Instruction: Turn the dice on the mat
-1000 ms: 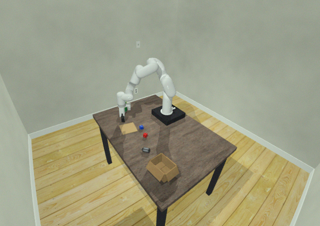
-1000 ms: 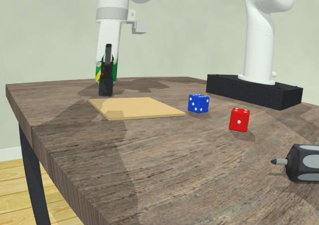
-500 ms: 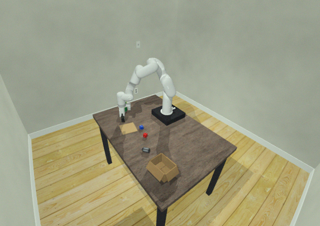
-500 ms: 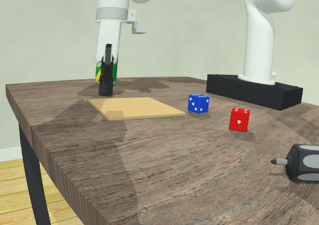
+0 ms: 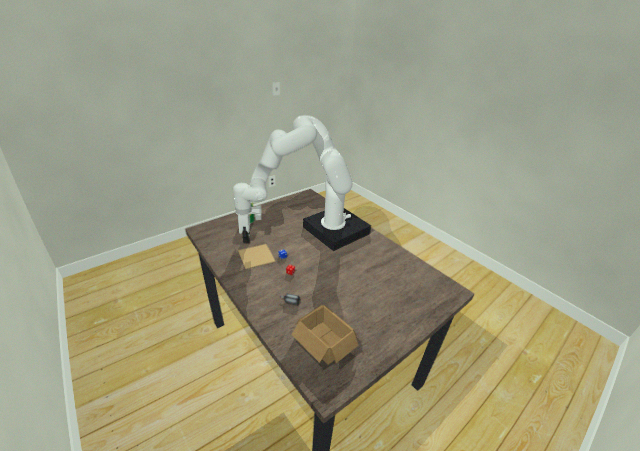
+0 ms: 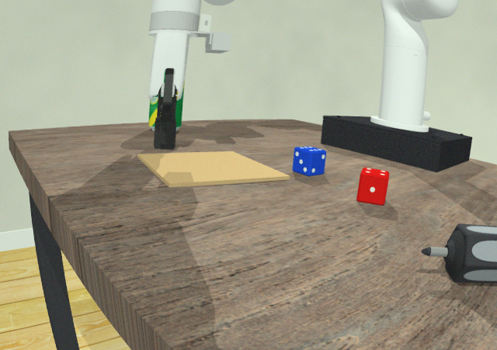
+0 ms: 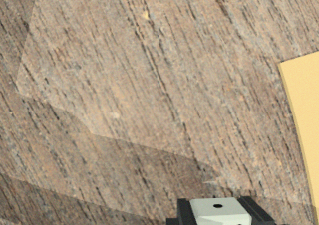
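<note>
Now: hand 14 cm to the right of the tan mat and 2 cm above it. The rest, counted from my hand: blue die 19 cm to the left, 11 cm behind, 1 cm below; green can 16 cm to the right, 6 cm behind, 4 cm above; white die 1 cm below.
</note>
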